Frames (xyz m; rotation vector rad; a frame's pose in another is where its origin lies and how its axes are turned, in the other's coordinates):
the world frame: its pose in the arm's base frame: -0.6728 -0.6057 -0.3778 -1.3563 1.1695 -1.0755
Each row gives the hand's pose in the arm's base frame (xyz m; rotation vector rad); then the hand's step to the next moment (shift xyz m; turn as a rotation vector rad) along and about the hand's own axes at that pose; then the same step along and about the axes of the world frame.
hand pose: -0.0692 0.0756 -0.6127 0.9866 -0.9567 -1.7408
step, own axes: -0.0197 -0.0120 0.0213 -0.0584 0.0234 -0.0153
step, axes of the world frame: -0.0281 -0.0007 -0.0139 -0.0386 -0.0324 0.0406
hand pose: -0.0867 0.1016 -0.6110 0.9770 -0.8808 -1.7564
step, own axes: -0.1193 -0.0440 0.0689 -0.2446 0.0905 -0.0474
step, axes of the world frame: -0.1405 -0.0190 -0.0285 -0.1690 -0.1348 0.1534
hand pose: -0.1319 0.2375 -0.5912 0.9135 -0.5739 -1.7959
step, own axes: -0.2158 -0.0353 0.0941 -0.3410 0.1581 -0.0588
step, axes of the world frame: -0.2134 -0.1012 -0.0299 -0.2211 -0.2164 0.2214
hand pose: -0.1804 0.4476 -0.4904 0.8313 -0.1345 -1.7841
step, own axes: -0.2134 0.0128 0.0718 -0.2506 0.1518 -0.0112
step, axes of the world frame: -0.1561 -0.1627 0.0038 -0.1376 -0.1998 0.1647
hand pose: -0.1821 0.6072 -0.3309 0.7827 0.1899 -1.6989
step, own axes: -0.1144 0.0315 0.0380 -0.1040 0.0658 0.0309
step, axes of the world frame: -0.0583 -0.1081 0.0206 -0.0393 -0.1090 0.0517
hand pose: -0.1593 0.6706 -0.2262 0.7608 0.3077 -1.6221
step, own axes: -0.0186 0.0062 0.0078 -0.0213 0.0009 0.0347
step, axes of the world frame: -0.0076 -0.0194 0.0033 0.0035 -0.0383 -0.0134
